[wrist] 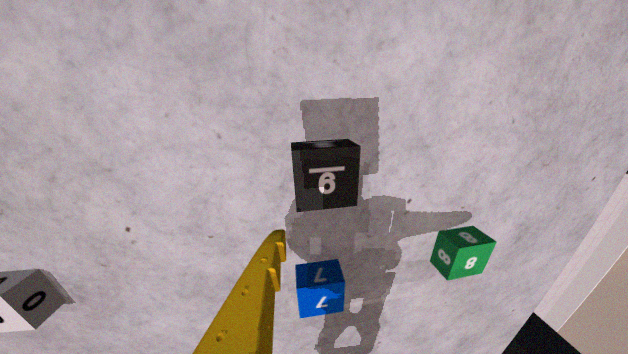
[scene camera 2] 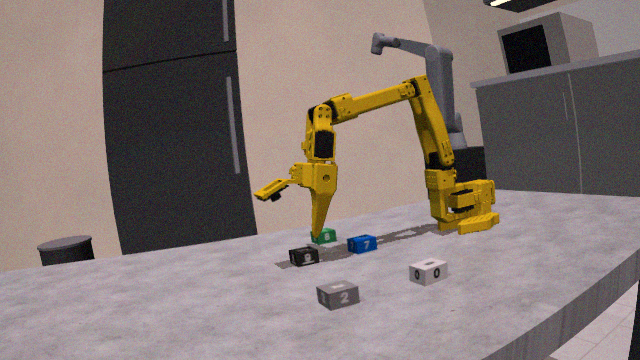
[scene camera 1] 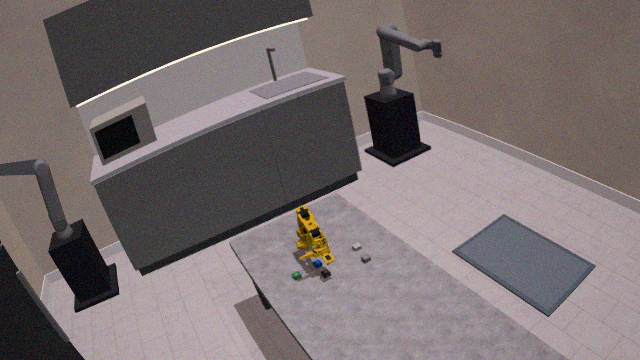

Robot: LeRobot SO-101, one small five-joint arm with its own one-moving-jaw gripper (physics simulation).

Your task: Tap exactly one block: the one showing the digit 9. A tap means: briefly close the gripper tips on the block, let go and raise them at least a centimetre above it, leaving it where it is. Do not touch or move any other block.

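Observation:
The black block [scene camera 1: 325,274] [scene camera 2: 304,256] [wrist: 326,175] shows a 9 with a bar beneath it, drawn upside down in the wrist view. It sits flat on the table, partly in the arm's shadow. My gripper [scene camera 1: 315,258] [scene camera 2: 287,215] is fully open and empty, above the table. In the wrist view the notched fixed jaw [wrist: 245,300] shows at lower left, its tip below and left of the black block. The moving jaw is out of that picture. In scene camera 2 the fixed jaw's tip overlaps the green block; contact cannot be told.
The blue 7 block [scene camera 1: 317,263] [scene camera 2: 362,244] [wrist: 320,289] lies on the base side of the black one. The green 8 block [scene camera 1: 296,275] [scene camera 2: 325,236] [wrist: 463,252], white 0 block [scene camera 1: 356,246] [scene camera 2: 428,272] and grey 2 block [scene camera 1: 366,258] [scene camera 2: 338,295] stand apart on the table [scene camera 1: 380,310].

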